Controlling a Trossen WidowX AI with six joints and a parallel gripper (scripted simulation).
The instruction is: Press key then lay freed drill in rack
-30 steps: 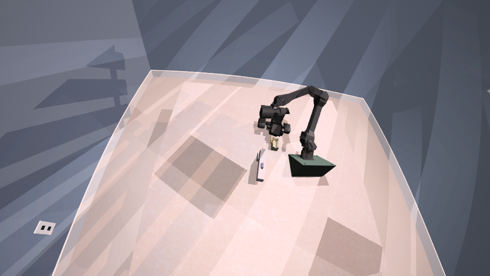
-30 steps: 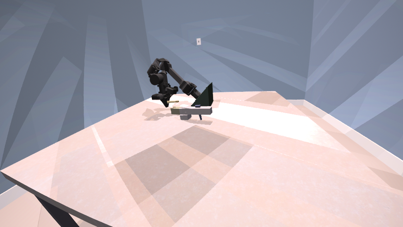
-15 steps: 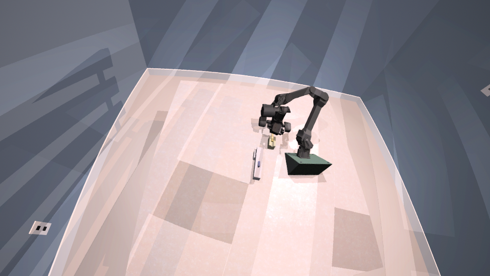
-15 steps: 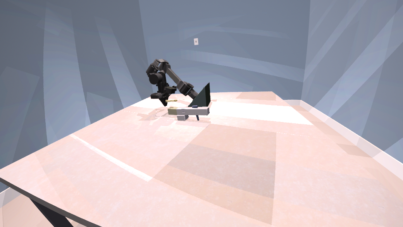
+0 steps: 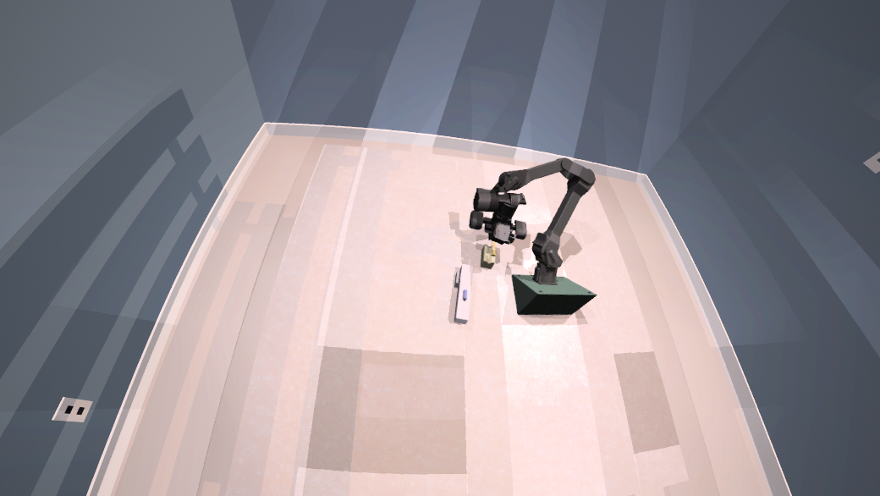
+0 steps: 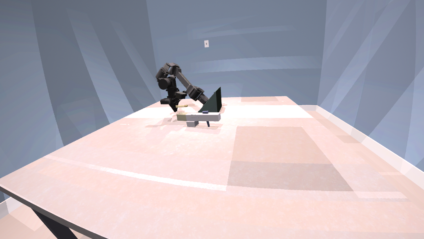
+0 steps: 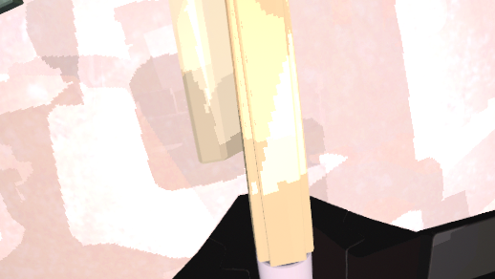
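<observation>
The drill is 40 mm to the left of my gripper tip, 40 mm above it and 10 mm ahead of it. Round my gripper tip: rack 50 mm to the left, 30 mm below, 10 mm ahead; then blue key 230 mm to the left, 110 mm ahead.
</observation>
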